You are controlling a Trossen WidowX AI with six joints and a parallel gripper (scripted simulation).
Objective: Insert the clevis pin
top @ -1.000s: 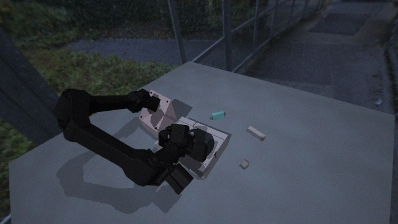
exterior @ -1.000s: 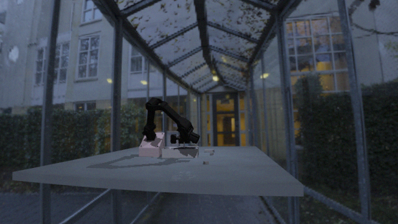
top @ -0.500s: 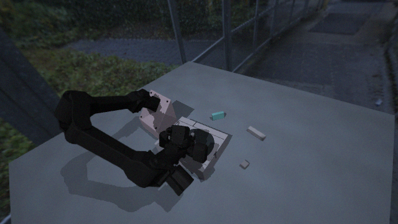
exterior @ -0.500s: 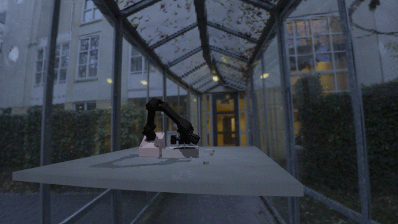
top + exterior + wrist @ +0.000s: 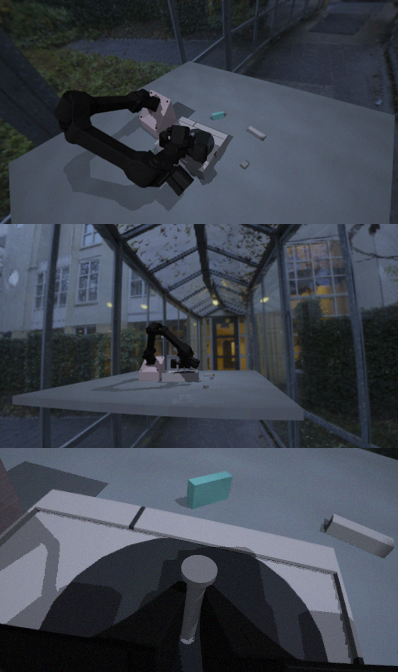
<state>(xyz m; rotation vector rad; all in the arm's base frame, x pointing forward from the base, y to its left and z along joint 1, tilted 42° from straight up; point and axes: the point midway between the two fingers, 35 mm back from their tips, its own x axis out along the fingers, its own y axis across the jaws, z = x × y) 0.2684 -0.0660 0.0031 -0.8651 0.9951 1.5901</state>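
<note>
The steel clevis pin is 1 cm below my gripper tip. Also, from my gripper tip: dark aluminium disc: 3 cm below, 1 cm to the right; then teal block: 21 cm to the left, 7 cm below, 4 cm behind; then rimmed steel tray: 5 cm below, 2 cm behind.
</note>
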